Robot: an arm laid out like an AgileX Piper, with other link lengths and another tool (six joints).
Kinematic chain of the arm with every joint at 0, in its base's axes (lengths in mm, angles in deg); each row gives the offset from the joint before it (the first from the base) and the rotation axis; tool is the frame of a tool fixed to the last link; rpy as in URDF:
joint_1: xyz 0 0 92.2 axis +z
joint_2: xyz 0 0 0 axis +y
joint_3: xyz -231.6 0 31.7 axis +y
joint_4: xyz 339.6 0 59.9 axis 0.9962 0 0.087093
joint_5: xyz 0 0 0 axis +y
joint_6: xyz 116 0 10.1 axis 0.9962 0 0.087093
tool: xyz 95 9 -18.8 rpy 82.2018 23.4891 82.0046
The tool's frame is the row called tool.
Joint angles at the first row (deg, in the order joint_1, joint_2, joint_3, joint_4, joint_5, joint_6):
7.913 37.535 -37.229 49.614 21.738 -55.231
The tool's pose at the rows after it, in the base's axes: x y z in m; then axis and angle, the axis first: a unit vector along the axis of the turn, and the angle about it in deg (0 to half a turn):
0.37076 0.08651 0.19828 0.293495 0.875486 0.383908 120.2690
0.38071 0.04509 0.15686 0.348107 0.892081 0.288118 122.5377
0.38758 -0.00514 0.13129 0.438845 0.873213 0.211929 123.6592
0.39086 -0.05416 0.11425 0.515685 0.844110 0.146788 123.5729
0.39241 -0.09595 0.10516 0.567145 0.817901 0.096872 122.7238
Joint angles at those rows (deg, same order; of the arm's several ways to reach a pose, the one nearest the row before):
5.940 42.894 -36.572 35.468 22.685 -50.132
2.872 47.608 -36.700 18.504 23.019 -35.655
-1.427 51.971 -37.551 2.202 23.018 -17.707
-5.821 56.196 -38.699 -11.864 22.917 -2.352
-9.838 59.976 -40.155 -22.227 22.561 8.198

